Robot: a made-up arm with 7 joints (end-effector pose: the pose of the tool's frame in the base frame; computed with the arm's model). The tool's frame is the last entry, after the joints. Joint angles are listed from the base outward.
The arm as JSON. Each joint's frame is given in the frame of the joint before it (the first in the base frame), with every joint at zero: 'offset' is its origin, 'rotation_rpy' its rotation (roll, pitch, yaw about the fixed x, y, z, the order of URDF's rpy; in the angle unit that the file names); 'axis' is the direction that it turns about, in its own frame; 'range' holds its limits. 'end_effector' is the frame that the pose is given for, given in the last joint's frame.
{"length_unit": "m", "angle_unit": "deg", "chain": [
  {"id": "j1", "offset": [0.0, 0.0, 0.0], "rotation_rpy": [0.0, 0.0, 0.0], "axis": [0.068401, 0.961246, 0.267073], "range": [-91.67, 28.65]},
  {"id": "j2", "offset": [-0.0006, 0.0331, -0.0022], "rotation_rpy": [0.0, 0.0, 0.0], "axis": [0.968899, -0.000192, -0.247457], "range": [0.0, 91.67]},
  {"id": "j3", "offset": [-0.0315, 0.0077, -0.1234], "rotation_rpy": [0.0, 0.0, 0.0], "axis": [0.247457, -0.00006, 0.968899], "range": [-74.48, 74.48]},
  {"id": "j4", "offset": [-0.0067, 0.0, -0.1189], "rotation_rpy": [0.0, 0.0, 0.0], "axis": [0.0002, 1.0, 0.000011], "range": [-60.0, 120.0]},
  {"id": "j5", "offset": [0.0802, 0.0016, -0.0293], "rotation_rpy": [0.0, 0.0, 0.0], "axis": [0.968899, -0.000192, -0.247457], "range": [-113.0, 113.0]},
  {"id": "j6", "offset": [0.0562, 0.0, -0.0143], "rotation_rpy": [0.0, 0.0, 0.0], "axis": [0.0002, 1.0, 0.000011], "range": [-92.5, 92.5]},
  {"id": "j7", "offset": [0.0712, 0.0, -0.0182], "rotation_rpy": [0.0, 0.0, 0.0], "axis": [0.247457, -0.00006, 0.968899], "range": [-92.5, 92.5]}
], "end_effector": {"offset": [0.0, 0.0, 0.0], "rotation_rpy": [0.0, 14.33, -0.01]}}
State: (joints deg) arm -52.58 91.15 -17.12 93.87 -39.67 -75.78 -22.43
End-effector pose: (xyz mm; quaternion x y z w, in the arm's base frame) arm 134.7 416.2 94.9 0.6086 -0.2100 0.2235 0.7318
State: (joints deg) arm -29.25 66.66 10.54 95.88 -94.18 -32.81 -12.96
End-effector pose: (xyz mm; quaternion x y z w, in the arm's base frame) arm 80.3 454.9 -136.8 -0.0918 -0.1968 0.6435 0.7340
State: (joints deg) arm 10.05 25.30 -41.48 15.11 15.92 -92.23 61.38
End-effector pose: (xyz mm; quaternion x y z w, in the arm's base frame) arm 4.0 22.1 -279.7 -0.2467 -0.2611 -0.0023 0.9333
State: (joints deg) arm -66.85 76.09 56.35 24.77 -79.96 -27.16 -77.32
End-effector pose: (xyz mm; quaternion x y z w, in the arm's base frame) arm 83.4 383.3 178.1 0.2966 -0.8298 -0.1668 0.4423
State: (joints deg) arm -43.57 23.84 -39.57 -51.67 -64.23 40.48 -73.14
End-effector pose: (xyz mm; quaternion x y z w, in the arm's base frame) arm 151.1 -74.6 -88.4 -0.0614 -0.0261 -0.9918 0.1091
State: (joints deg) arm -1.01 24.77 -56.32 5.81 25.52 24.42 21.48
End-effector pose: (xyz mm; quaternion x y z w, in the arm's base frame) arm 54.4 0.7 -371.2 0.4866 0.2057 -0.2895 0.7982
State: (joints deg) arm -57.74 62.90 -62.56 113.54 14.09 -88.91 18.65
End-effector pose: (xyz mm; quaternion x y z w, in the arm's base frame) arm 226.4 343.8 -131.8 0.6589 0.0569 -0.1918 0.7251
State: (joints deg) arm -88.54 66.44 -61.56 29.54 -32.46 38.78 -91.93
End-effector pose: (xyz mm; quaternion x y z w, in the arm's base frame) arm 394.2 204.5 16.6 0.1758 0.4681 -0.5575 0.6627
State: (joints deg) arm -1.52 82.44 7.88 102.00 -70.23 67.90 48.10
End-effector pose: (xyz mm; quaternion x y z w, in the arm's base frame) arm -56.1 426.4 -105.2 -0.0988 0.6107 0.7817 0.0789
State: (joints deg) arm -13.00 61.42 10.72 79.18 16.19 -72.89 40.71
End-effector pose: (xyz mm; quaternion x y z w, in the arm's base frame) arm 130.9 376.0 -188.5 0.5229 -0.1211 0.2525 0.8051
